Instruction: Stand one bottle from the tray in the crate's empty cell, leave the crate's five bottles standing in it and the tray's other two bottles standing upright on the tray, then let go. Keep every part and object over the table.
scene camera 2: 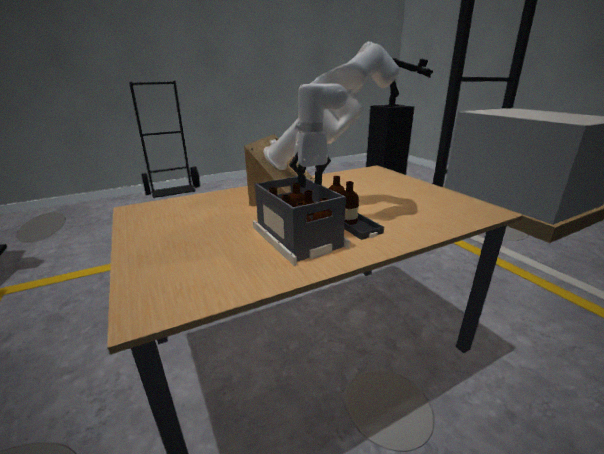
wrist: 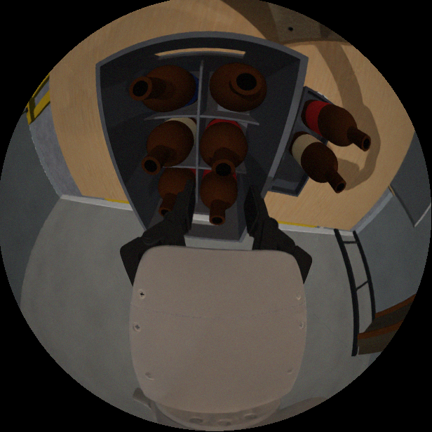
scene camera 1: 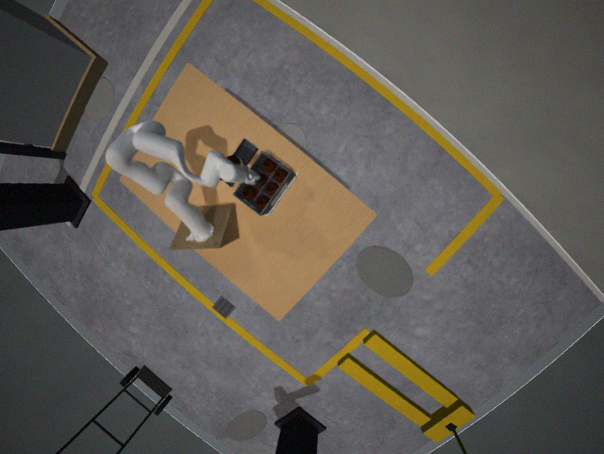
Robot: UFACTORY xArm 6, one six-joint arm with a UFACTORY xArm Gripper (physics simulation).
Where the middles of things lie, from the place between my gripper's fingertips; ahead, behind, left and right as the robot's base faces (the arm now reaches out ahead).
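There is the red-labelled brown bottle (wrist: 223, 146), and my gripper is now 10 mm past it and 100 mm above it.
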